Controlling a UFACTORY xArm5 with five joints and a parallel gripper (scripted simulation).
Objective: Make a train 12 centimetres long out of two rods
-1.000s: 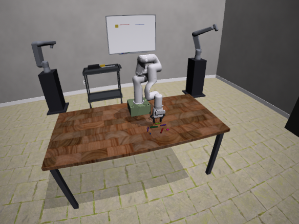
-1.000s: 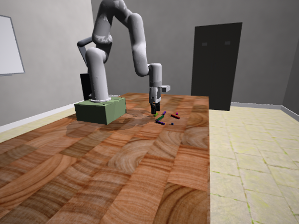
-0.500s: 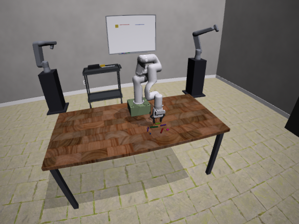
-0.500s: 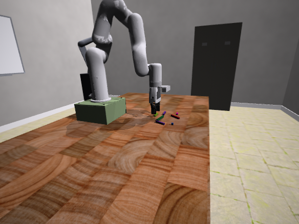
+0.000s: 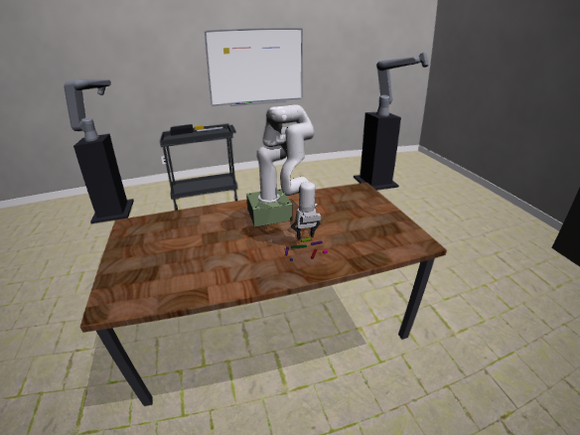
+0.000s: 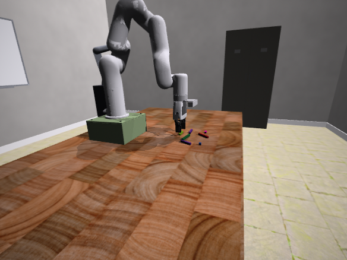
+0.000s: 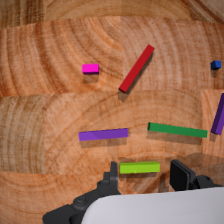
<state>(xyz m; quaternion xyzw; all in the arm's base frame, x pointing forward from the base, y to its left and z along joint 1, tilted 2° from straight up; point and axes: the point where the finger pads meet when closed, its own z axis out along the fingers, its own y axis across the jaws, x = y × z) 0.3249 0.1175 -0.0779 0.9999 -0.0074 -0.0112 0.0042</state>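
Right now my hand is 30 mm above the lime rod. From my hand the other things lie so: green rod: 50 mm to the right, 50 mm ahead, 30 mm below; then magenta rod: 130 mm ahead, 60 mm to the left, 30 mm below; then red rod: 130 mm ahead, 30 mm below.
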